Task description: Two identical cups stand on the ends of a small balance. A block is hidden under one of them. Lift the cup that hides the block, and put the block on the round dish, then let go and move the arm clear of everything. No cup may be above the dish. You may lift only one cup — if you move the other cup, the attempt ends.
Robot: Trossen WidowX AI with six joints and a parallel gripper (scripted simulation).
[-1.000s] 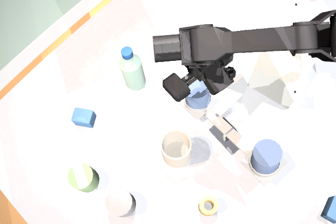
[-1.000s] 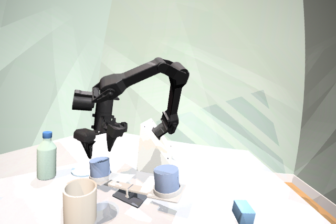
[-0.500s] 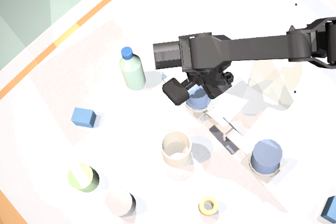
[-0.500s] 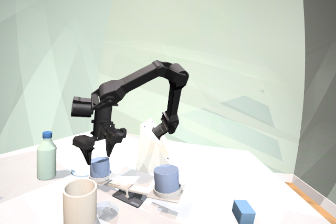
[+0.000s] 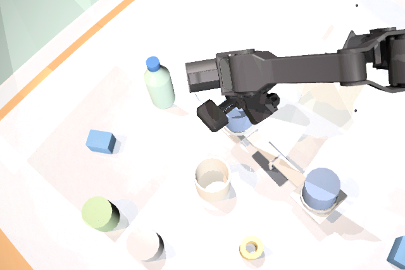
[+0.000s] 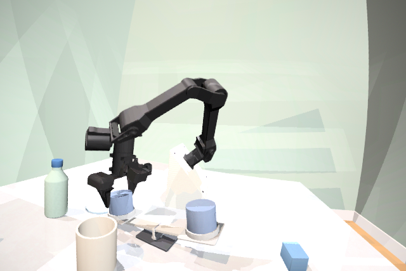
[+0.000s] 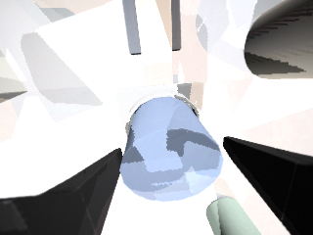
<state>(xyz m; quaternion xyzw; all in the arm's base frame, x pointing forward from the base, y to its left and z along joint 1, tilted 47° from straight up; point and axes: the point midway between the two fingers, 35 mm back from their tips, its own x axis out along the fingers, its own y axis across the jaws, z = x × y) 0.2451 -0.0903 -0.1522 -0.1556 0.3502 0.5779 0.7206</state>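
Now: the small green block 20 mm below my gripper tip and 10 mm to the left of it. The rest, counted from my gripper tip: pale green bottle (200 mm to the right, 50 mm above, 30 mm ahead); round dish (100 mm to the right, 60 mm below, 60 mm behind); beige cup (160 mm ahead, 30 mm to the left, 20 mm below).
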